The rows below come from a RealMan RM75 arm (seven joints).
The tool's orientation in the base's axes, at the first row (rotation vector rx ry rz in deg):
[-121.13 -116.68 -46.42]
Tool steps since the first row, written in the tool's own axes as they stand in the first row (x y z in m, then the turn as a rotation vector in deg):
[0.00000 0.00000 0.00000 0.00 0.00 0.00]
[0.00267 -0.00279 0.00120 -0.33 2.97 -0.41]
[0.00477 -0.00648 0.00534 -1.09 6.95 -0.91]
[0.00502 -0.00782 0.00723 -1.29 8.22 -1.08]
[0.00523 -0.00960 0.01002 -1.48 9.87 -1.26]
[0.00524 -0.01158 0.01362 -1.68 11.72 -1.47]
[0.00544 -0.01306 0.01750 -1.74 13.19 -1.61]
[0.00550 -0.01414 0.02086 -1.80 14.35 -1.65]
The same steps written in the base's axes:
[0.00000 0.00000 0.00000 0.00 0.00 0.00]
[-0.00238 0.00320 -0.00067 2.71 -0.78 1.06]
[-0.00471 0.00722 -0.00436 6.38 -2.08 2.31]
[-0.00541 0.00838 -0.00626 7.54 -2.46 2.73]
[-0.00627 0.00993 -0.00906 9.06 -2.88 3.28]
[-0.00706 0.01166 -0.01270 10.77 -3.34 3.91]
[-0.00729 0.01363 -0.01636 12.13 -3.60 4.42]
[-0.00730 0.01521 -0.01951 13.22 -3.80 4.77]

